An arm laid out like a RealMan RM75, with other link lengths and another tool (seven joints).
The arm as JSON. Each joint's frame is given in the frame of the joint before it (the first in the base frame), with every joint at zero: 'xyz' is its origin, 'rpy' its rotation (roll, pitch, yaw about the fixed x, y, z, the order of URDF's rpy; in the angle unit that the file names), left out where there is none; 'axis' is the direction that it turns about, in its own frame. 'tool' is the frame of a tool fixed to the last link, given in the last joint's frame.
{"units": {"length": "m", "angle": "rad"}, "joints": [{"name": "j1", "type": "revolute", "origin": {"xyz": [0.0, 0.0, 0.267]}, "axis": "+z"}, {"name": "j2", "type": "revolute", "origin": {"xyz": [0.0, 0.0, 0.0], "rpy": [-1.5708, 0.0, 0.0]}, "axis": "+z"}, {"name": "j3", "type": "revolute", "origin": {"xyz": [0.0, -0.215, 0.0], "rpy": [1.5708, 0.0, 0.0]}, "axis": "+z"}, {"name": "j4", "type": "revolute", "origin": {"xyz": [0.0, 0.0, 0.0], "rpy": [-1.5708, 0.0, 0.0]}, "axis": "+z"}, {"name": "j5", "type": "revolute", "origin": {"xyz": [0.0, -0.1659, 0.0], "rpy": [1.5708, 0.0, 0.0]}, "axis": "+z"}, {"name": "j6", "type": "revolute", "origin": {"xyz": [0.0, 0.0, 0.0], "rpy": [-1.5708, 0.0, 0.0]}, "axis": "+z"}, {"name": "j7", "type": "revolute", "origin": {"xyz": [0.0, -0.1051, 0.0], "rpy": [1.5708, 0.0, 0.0]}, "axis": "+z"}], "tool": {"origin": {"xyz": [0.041, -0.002, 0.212], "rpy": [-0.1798, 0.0, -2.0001]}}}
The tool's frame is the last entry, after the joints.
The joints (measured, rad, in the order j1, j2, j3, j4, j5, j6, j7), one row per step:
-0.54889 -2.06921 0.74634 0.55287 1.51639 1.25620 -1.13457
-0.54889 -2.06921 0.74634 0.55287 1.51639 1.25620 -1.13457
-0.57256 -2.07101 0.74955 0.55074 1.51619 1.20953 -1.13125
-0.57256 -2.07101 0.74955 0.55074 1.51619 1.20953 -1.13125
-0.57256 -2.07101 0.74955 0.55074 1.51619 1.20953 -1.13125
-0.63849 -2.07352 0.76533 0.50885 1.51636 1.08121 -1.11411
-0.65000 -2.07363 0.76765 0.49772 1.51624 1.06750 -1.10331
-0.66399 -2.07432 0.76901 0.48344 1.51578 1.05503 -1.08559
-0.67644 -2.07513 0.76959 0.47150 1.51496 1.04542 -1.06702
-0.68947 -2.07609 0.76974 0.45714 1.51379 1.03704 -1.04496
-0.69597 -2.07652 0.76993 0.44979 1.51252 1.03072 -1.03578
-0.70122 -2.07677 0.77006 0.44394 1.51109 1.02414 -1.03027
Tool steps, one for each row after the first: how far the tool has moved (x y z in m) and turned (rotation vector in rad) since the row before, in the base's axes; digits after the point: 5 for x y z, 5 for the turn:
0.00000 0.00000 0.00000 0.00000 0.00000 0.00000
0.00002 0.01051 -0.00066 0.01588 0.01893 0.01303
0.00000 0.00000 0.00000 0.00000 0.00000 0.00000
0.00000 0.00000 0.00000 0.00000 0.00000 0.00000
-0.00470 0.02436 -0.01073 0.01887 0.05056 0.04809
0.00081 0.00204 -0.00303 0.00042 0.01029 -0.00061
0.00205 0.00161 -0.00388 0.00065 0.01274 -0.00558
0.00242 0.00118 -0.00322 0.00195 0.01243 -0.00792
0.00272 0.00070 -0.00383 0.00128 0.01316 -0.00980
0.00079 0.00080 -0.00170 0.00098 0.00564 -0.00198
0.00024 0.00103 -0.00113 0.00101 0.00356 0.00069

